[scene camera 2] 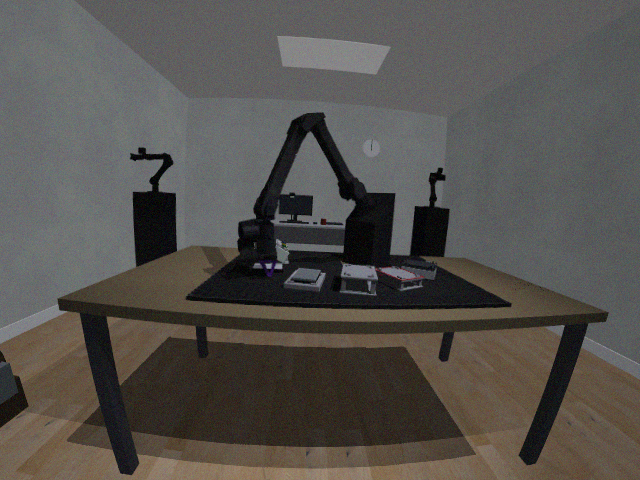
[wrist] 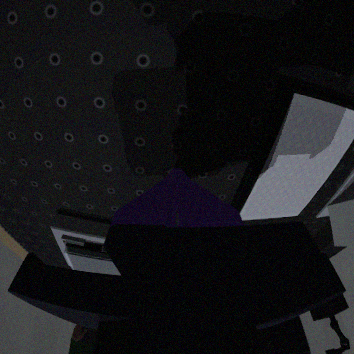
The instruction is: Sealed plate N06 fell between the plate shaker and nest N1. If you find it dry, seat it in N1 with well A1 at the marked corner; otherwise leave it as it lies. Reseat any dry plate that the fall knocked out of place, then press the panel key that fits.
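Frame: origin at the arm's base, x ahead, y left, z up, level; metres.
Where they show: gripper, fingertip midpoint: [scene camera 2: 269,276] [wrist: 176,174]; arm's base, link origin: [scene camera 2: 367,206].
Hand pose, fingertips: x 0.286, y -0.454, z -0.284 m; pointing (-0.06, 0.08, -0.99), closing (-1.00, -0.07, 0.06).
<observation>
Each offset is from my fingertips to the centre of the thing. "*": to the spot under its first point. Level surfaces: height alone.
My gripper [scene camera 2: 268,273] [wrist: 176,174] is shut and empty, its purple fingertips together in a point above the dark mat at the left. A grey plate @[dx +0.064, dy +0.135, dz +0.031 m] [scene camera 2: 307,275] lies on a pale low base @[* dx +0.137, dy +0.092, dz +0.014 m] [scene camera 2: 294,285] right of the gripper. A white-topped stand [scene camera 2: 358,270] is farther right. Beside it, a red-edged flat piece @[* dx +0.067, dy +0.491, dz +0.040 m] [scene camera 2: 399,273] sits slanted on a pale frame. A dark grey unit @[* dx +0.007, dy +0.616, dz +0.048 m] [scene camera 2: 420,267] stands behind that. Plate numbers, well A1 marks and any wetness cannot be read in this dim light. Which piece is N06 or N1, I cannot tell.
A flat white piece @[* dx -0.097, dy +0.025, dz +0.014 m] [scene camera 2: 277,266] lies behind the fingertips, with a white upright object @[dx -0.311, dy +0.025, dz +0.042 m] [scene camera 2: 282,253] behind it. In the wrist view, a large pale panel @[dx -0.099, dy -0.014, dz +0.007 m] [wrist: 285,185] is at the right and a pale unit with dark slots @[dx +0.064, dy +0.135, dz +0.025 m] [wrist: 90,264] at lower left. The black mat @[dz +0.000 m] [scene camera 2: 248,298] has ring marks.
</observation>
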